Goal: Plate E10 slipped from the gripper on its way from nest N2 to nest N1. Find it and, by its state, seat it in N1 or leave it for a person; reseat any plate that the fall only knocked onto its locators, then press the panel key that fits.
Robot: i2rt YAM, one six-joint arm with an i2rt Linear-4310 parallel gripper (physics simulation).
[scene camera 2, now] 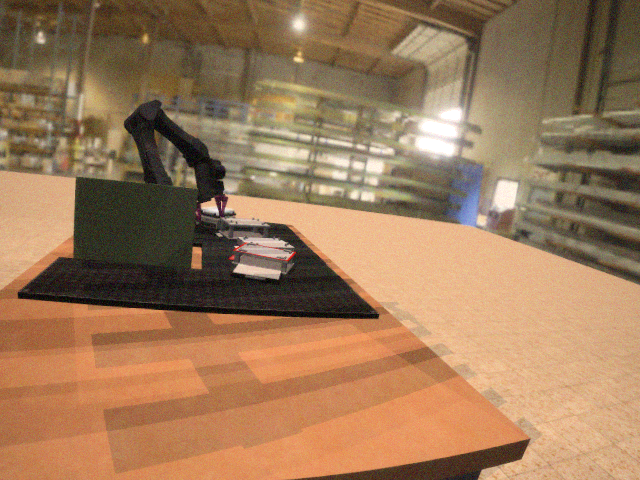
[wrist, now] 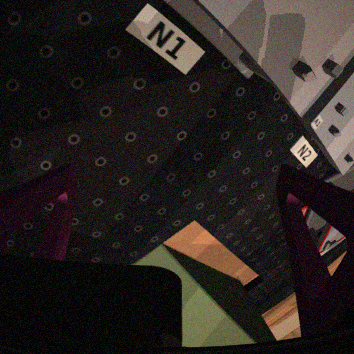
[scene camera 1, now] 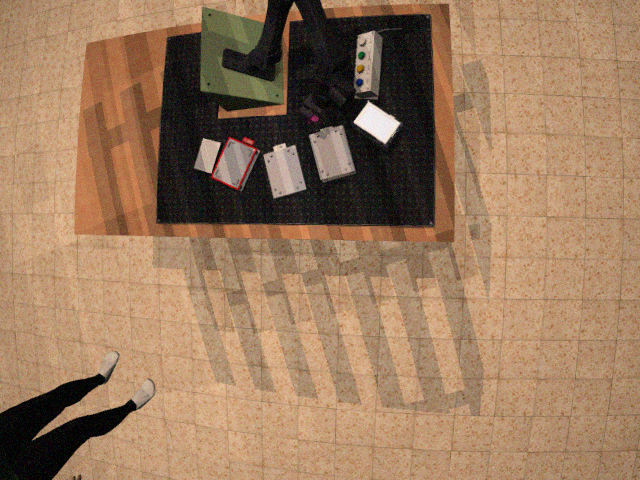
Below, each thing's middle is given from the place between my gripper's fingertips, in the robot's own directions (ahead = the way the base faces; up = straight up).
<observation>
I see the N1 label (wrist: pixel 156 31) 6 cm below my hand, 4 cm ahead of it and 3 cm to the left of it.
</observation>
